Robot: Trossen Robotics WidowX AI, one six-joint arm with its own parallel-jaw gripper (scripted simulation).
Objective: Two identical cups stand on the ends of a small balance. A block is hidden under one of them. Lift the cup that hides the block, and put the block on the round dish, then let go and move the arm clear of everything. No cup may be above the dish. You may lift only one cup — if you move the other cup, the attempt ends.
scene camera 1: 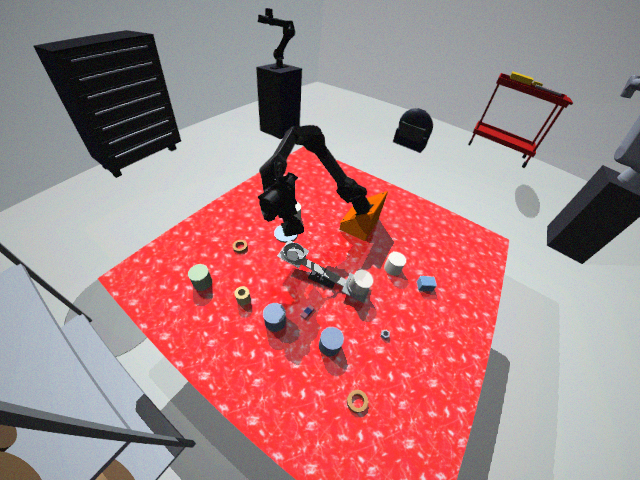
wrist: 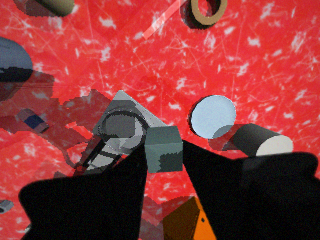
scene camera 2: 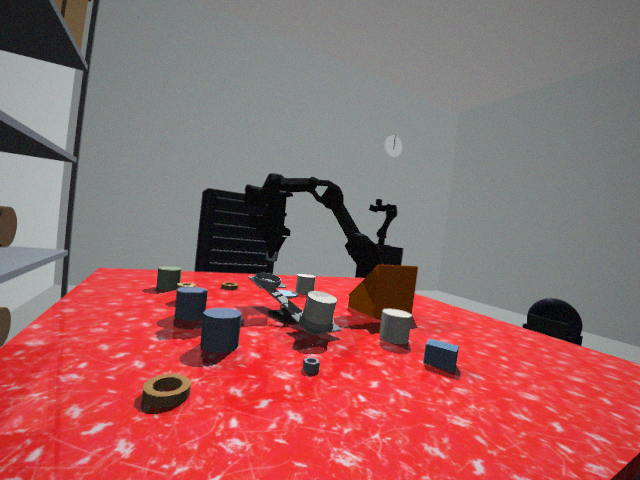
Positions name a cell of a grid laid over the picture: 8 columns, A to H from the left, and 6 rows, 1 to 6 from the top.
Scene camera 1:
my gripper: D3
balance beam: D4
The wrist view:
my gripper: E4
grey-green block: E4, held by my gripper
balance beam: D4
pale blue round dish: F3
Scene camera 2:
my gripper: D4
balance beam: D4
